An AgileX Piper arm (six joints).
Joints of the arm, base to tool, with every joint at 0 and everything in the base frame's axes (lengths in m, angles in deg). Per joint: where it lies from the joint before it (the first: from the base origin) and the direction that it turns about. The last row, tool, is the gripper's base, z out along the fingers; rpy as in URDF.
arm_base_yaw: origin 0 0 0.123 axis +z
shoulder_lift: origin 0 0 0 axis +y
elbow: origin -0.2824 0 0.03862 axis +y
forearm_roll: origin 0.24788 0 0.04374 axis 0.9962 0 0.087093
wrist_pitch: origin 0 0 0 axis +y
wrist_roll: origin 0.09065 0 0.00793 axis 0.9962 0 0.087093
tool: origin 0 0 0 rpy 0 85.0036 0
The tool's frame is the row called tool.
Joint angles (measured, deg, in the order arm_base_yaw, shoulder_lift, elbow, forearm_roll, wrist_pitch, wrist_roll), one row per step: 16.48, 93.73, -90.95, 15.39, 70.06, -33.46; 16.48, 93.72, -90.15, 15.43, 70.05, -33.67; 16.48, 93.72, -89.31, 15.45, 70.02, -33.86; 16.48, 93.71, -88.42, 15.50, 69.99, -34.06; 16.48, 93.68, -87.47, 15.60, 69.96, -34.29; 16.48, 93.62, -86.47, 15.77, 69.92, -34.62
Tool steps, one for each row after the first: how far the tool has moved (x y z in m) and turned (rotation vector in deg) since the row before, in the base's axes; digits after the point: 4 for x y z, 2 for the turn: -0.0007, -0.0002, -0.0039, -0.24, 0.69, 0.19; -0.0007, -0.0002, -0.0041, -0.26, 0.72, 0.16; -0.0009, -0.0002, -0.0043, -0.25, 0.76, 0.17; -0.0011, -0.0002, -0.0044, -0.21, 0.81, 0.20; -0.0014, -0.0002, -0.0044, -0.17, 0.80, 0.29
